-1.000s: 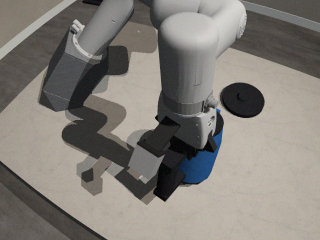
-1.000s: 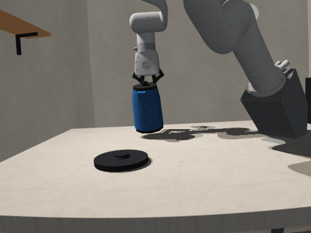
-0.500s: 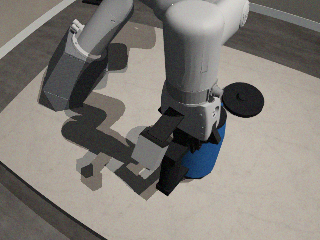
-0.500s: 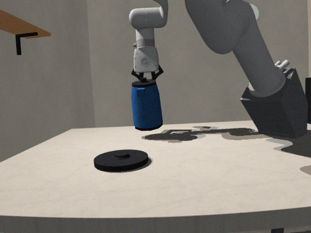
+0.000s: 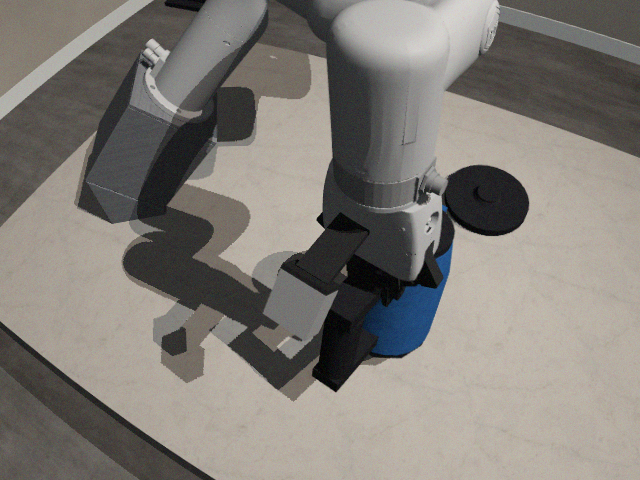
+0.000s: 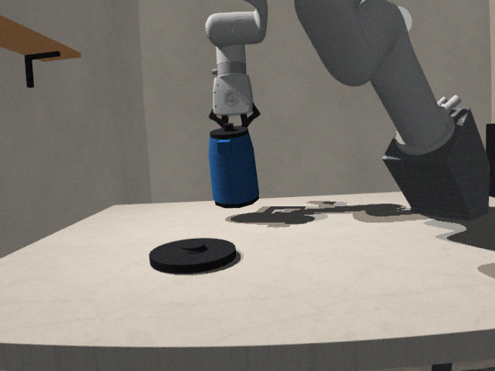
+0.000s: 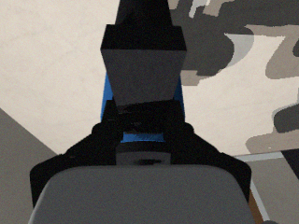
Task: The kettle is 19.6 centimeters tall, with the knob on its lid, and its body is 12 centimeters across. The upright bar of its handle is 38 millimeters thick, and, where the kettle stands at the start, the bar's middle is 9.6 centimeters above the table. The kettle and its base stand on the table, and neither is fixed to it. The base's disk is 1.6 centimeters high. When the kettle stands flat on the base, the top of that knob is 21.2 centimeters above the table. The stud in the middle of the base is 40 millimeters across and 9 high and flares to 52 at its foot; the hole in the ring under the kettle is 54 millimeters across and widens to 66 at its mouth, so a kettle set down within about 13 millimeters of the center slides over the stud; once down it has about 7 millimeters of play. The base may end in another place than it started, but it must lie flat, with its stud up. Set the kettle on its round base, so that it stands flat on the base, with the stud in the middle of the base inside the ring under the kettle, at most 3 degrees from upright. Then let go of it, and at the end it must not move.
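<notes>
The blue kettle is 60 mm below my hand and 20 mm to the left of it. From my hand the other things lie so: round black base: 350 mm to the left, 200 mm below, 50 mm ahead.
</notes>
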